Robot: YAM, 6 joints.
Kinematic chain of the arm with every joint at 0, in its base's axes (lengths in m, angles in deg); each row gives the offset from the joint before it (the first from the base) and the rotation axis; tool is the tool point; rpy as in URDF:
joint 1: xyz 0 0 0.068 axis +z
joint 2: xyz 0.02 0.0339 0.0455 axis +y
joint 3: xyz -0.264 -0.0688 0 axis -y
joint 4: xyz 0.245 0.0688 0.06 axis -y
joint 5: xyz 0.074 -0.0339 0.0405 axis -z
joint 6: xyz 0.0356 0 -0.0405 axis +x
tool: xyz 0 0 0 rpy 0 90 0
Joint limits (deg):
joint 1: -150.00..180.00
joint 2: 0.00..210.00
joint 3: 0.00..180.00
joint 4: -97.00..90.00
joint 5: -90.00..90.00
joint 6: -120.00..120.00
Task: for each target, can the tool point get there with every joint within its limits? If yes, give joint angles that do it. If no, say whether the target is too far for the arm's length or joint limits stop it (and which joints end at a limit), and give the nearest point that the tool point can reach.
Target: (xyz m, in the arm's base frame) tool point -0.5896 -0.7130 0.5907
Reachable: no: too far | nearest point -0.3655 -0.4421 0.4054 | short by 0.397 m
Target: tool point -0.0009 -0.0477 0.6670
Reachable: yes | joints -56.05 75.27 119.52 75.15 50.36 12.62
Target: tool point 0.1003 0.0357 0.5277
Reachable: yes | joints 1.12 48.94 80.81 -7.81 -71.29 76.16
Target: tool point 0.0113 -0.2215 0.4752
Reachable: yes | joints -81.49 61.67 74.87 -4.81 37.33 73.63
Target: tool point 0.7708 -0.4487 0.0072
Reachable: no: too far | nearest point 0.5542 -0.3226 0.0378 | short by 0.253 m
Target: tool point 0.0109 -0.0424 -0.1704
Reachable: yes | joints -83.82 183.67 33.82 27.45 -10.10 -9.35
